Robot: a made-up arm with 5 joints.
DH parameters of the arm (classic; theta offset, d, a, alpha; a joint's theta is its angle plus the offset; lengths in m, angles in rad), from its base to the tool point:
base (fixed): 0 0.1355 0 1.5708
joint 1: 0 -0.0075 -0.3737 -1.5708
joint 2: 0 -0.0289 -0.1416 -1.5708
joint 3: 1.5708 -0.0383 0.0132 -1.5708
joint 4: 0 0.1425 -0.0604 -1.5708
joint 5: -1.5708 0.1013 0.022 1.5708
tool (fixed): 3.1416 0.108 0 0
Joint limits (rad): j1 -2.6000..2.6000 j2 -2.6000..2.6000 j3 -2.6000..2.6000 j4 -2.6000..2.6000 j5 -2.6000..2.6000
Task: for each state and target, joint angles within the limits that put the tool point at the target. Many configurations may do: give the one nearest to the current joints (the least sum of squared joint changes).
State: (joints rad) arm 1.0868 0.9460 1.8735 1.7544 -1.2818
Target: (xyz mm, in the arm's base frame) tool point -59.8 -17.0 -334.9
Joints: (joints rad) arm 1.4157 1.1130 1.9065 1.7739 -1.4136
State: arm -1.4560 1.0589 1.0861 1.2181 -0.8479
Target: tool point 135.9 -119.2 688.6
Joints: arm -1.6270 1.2290 0.6632 1.6159 -0.4639
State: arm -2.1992 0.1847 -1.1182 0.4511 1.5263
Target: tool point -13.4 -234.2 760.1
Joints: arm -1.9376 0.4823 -1.1692 0.3676 1.5761
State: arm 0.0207 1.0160 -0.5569 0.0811 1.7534
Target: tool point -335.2 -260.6 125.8
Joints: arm -0.6774 1.4909 -0.8747 -0.0005 2.1693
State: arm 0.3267 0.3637 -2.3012 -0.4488 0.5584
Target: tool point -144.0 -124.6 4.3
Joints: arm 0.3928 0.8397 -2.6000 -1.2484 0.0065
